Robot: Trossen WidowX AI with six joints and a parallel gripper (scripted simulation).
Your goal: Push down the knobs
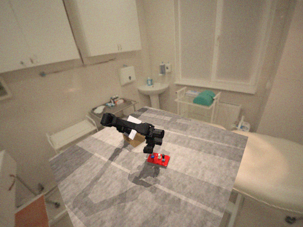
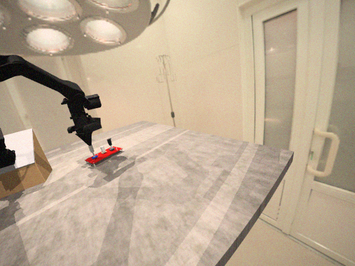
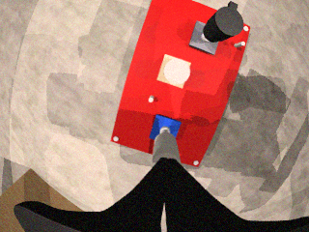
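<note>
The grey knob lies 2 cm below my gripper tip. From my gripper tip the other things lie so: black knob: 9 cm ahead, 3 cm to the left, 2 cm below.
</note>
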